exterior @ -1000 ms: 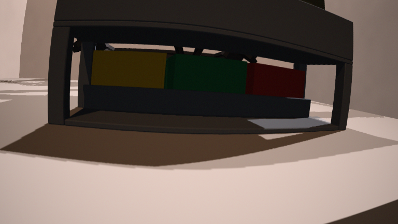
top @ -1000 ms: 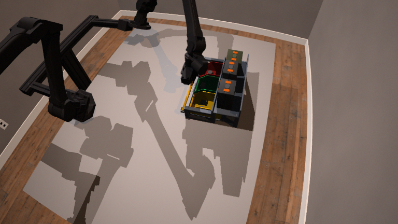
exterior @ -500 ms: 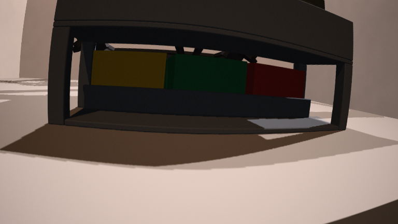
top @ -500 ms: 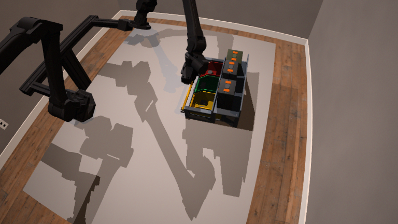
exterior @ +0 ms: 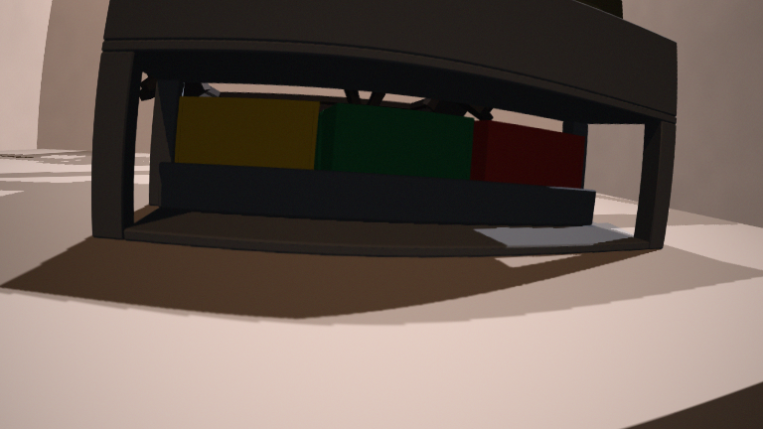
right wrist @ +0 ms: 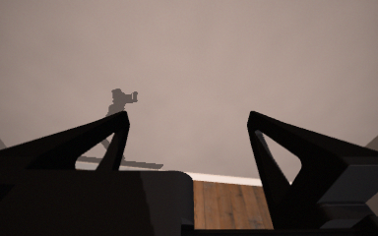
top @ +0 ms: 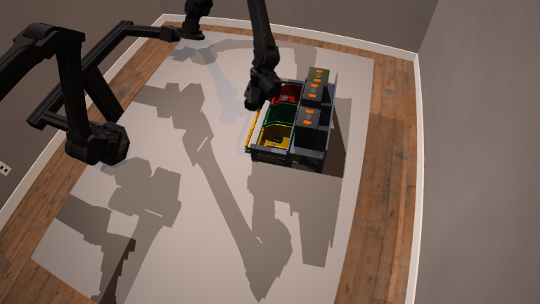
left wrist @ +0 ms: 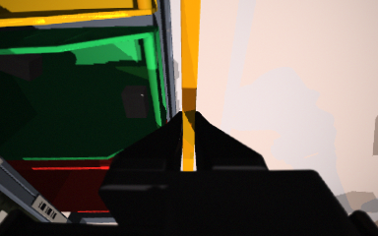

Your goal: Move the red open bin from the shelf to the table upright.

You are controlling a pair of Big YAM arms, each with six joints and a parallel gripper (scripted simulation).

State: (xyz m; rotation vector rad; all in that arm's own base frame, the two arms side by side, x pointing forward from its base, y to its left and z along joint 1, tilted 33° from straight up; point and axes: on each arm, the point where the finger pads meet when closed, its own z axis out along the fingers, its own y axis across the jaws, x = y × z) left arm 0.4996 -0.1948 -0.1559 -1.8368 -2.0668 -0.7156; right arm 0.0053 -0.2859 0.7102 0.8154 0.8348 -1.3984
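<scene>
The green bin is 11 cm ahead of my left hand and 4 cm below it. From my left hand the other things lie so: red open bin (11 cm ahead, 11 cm to the left, 4 cm below); then grey shelf (14 cm ahead, 2 cm below).
</scene>
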